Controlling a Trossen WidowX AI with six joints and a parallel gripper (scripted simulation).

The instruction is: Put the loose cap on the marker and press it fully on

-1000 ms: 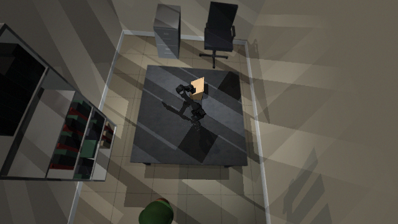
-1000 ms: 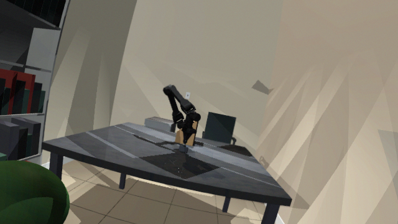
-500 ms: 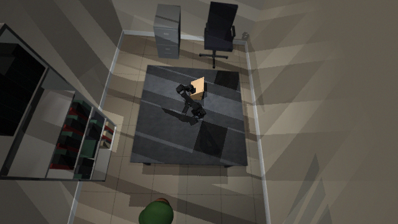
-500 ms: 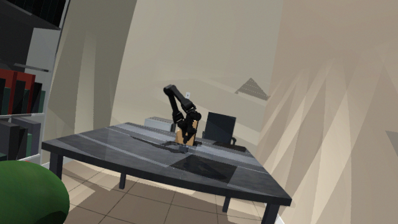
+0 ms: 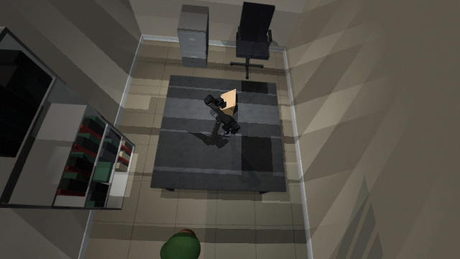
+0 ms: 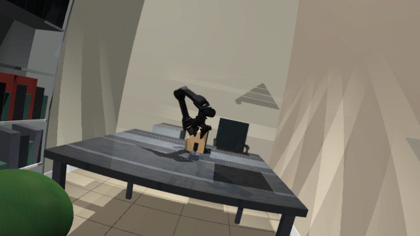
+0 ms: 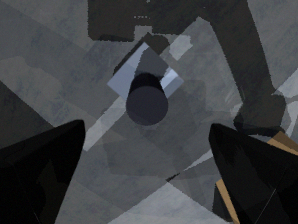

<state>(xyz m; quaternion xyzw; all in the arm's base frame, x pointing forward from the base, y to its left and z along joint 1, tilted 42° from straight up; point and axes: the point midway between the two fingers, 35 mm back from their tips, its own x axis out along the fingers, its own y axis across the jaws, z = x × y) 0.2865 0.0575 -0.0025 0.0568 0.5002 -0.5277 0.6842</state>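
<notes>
The marker cap is 60 mm below my gripper tip. Round my gripper tip: holder block (130 mm below).
</notes>
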